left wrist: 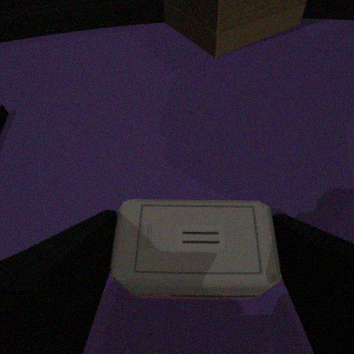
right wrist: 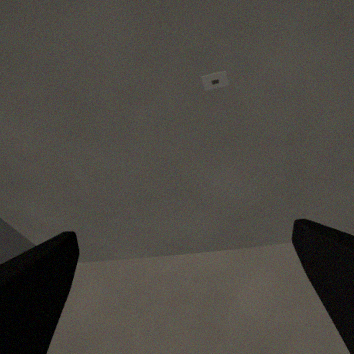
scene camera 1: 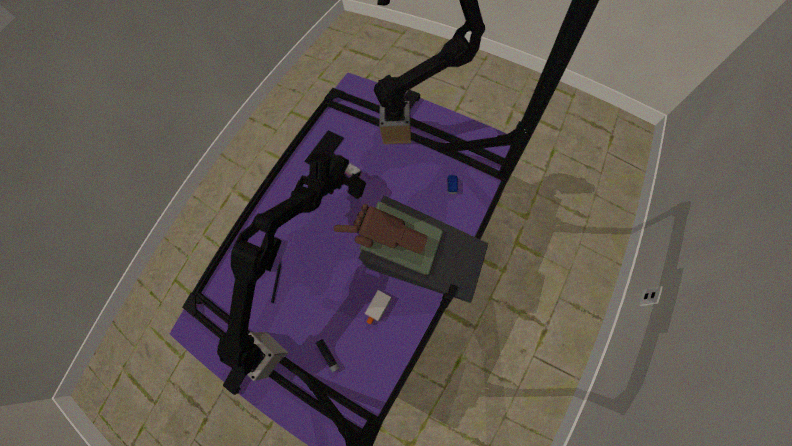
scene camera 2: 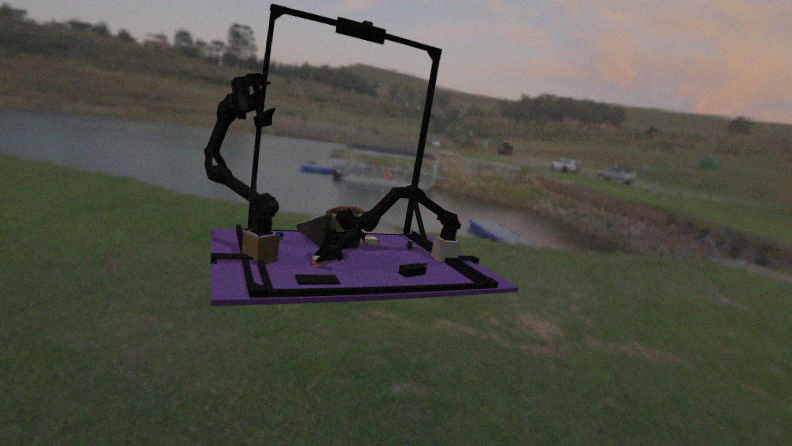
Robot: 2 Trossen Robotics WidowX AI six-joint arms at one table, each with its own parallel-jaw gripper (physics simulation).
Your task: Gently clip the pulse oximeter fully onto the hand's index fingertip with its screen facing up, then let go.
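Seen in the pictures: left gripper, fingertip midpoint: (left wrist: 194, 223) (scene camera 1: 353, 168) (scene camera 2: 314, 259); right gripper, fingertip midpoint: (right wrist: 186, 236) (scene camera 2: 272, 95); left arm's base, origin of the base link: (scene camera 1: 251, 356) (scene camera 2: 447, 238); right arm's base, origin of the base link: (scene camera 1: 394, 113) (scene camera 2: 261, 232).
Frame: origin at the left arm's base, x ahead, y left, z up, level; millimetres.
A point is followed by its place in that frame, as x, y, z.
Observation:
The pulse oximeter (scene camera 1: 352, 170) @(639, 153, -74) (scene camera 2: 315, 258) @(650, 168, -73) (left wrist: 197, 260) @(634, 158, -73) is a small pale block; its face with an outlined rectangle and two dark lines fills the lower middle of the left wrist view, a reddish strip along its near edge. My left gripper (scene camera 2: 323, 257) @(650, 159, -80) (left wrist: 194, 223) @(650, 159, -80) is shut on it, a finger against each short side, low over the purple table. The brown hand (scene camera 1: 387, 228) @(514, -110, 80) (scene camera 2: 343, 210) rests palm-side unclear on a green pad (scene camera 1: 436, 243) @(574, -226, -5), its index finger (scene camera 1: 344, 228) pointing left in scene camera 1. My right gripper (scene camera 2: 267, 98) @(874, 211, 514) (right wrist: 186, 236) @(874, 211, 514) is open, empty and raised high.
A dark grey sloped support (scene camera 1: 462, 260) @(588, -312, -55) carries the pad. A blue object (scene camera 1: 452, 183) @(786, -149, -73), a white box (scene camera 1: 378, 305) @(339, -187, -77) with an orange part, a black cylinder (scene camera 1: 325, 353) @(130, -148, -80) and a thin black rod (scene camera 1: 276, 283) @(191, 122, -97) lie around it. A flat dark plate (scene camera 1: 325, 145) @(671, 318, -97) (scene camera 2: 317, 279) @(658, 321, -97) lies near the left gripper.

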